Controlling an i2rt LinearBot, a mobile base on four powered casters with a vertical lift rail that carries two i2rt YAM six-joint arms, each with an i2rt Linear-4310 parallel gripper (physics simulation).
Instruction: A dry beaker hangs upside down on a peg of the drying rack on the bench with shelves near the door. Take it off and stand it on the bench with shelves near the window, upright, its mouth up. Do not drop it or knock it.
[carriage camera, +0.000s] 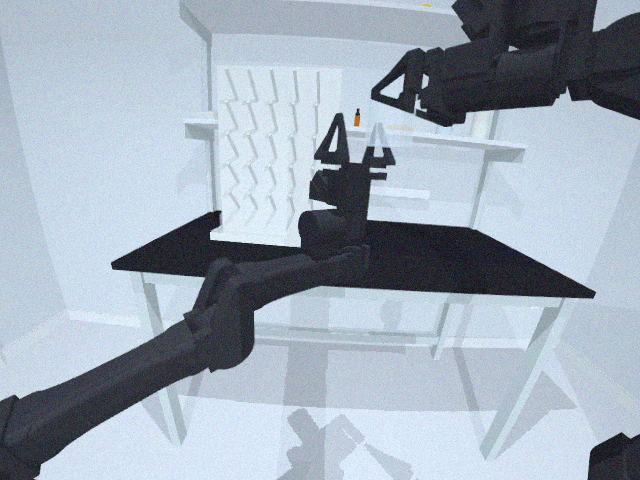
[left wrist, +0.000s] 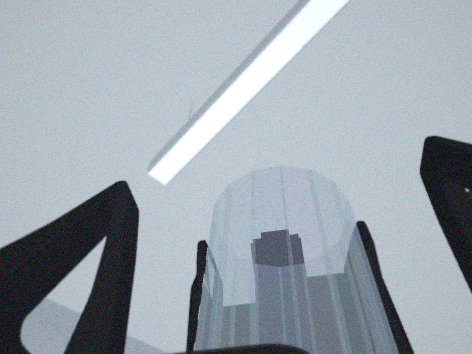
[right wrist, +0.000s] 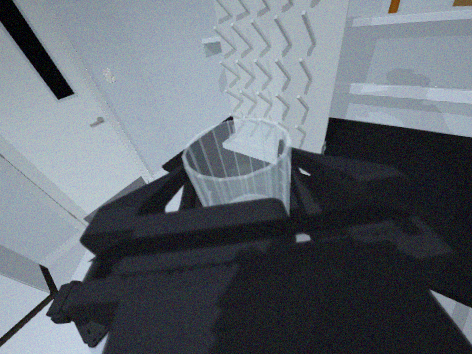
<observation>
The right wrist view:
my right gripper: 238, 160
clear glass beaker: 245, 159
drying rack board: 322, 59
</observation>
